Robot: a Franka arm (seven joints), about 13 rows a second.
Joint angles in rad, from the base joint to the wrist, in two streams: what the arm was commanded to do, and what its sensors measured. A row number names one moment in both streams.
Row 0, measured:
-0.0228, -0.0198, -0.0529, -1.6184, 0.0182, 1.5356, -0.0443
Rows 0 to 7, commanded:
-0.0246, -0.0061, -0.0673, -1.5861, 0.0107, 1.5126, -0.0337
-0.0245, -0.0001, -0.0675, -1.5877, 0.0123, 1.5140, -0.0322
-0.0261, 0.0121, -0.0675, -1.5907, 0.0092, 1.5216, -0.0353
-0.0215, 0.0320, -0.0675, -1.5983, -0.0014, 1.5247, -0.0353
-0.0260, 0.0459, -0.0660, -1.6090, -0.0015, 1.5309, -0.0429
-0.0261, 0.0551, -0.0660, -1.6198, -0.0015, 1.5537, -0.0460
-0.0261, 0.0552, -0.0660, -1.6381, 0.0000, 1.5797, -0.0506
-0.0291, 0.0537, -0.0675, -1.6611, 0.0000, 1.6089, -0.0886
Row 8, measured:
-0.0229, 0.0551, -0.0674, -1.6330, 0.0136, 1.5662, -0.0511
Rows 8 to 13, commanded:
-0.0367, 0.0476, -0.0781, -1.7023, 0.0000, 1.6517, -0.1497
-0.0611, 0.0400, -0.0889, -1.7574, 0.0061, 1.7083, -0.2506
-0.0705, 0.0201, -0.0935, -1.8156, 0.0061, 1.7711, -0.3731
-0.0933, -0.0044, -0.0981, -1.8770, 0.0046, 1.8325, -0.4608
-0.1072, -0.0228, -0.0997, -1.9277, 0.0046, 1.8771, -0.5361
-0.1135, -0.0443, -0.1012, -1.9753, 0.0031, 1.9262, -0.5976
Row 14, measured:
-0.1038, 0.0411, -0.1024, -1.8502, 0.0125, 1.8386, -0.4972
